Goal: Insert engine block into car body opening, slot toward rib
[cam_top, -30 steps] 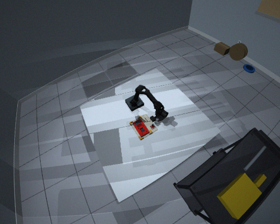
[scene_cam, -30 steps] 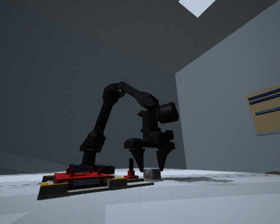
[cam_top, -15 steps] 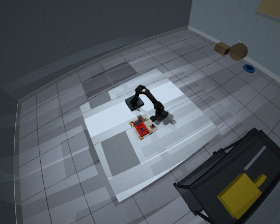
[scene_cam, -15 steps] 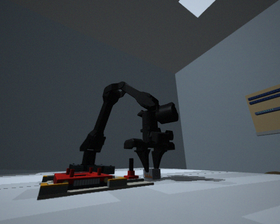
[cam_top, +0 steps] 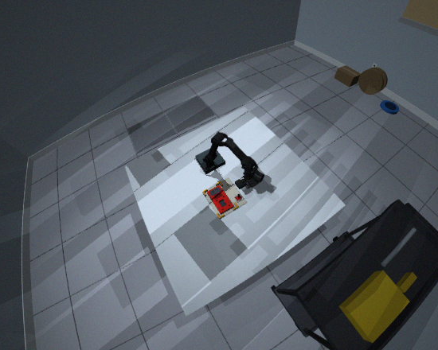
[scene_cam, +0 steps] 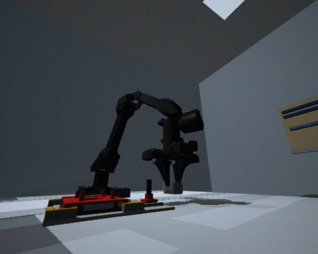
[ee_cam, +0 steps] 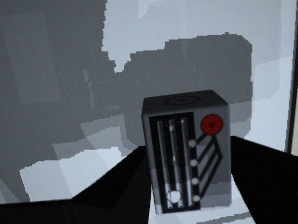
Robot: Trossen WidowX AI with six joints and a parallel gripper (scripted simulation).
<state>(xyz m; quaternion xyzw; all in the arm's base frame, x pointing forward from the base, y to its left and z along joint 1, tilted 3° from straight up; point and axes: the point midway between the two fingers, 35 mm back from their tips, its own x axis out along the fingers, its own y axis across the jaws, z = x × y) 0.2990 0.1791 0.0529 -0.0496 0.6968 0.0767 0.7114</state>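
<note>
Now: gripper tip 9 cm to the left of the black upright post, 6 cm short of it and 1 cm above it. From my gripper tip the other things lie so: engine block: 1 cm below.
</note>
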